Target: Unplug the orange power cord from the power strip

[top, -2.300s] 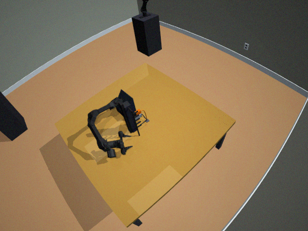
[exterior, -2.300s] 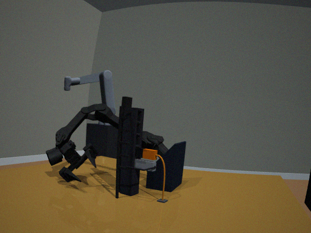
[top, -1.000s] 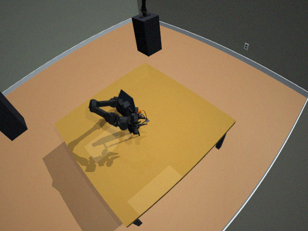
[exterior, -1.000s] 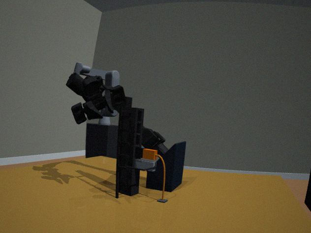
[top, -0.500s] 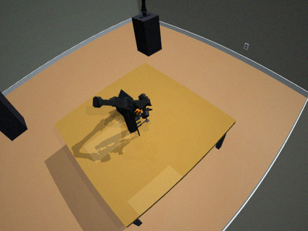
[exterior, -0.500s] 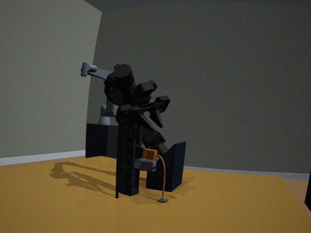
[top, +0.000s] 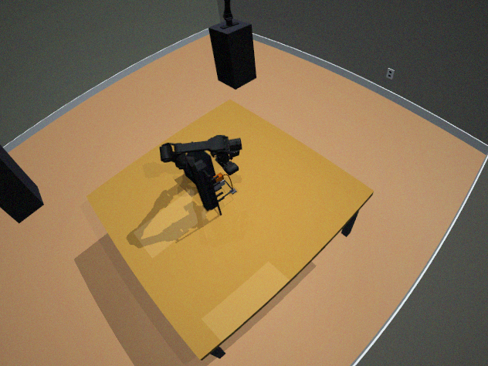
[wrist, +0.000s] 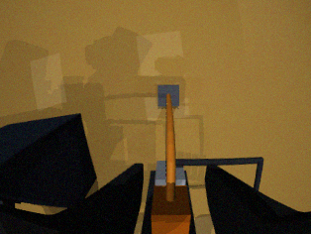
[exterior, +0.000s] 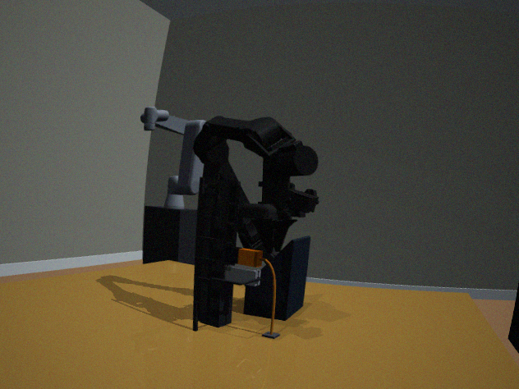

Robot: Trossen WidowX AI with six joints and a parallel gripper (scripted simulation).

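Now: gripper tip 1 cm past the orange plug, 7 cm to the left of it and 1 cm above it.
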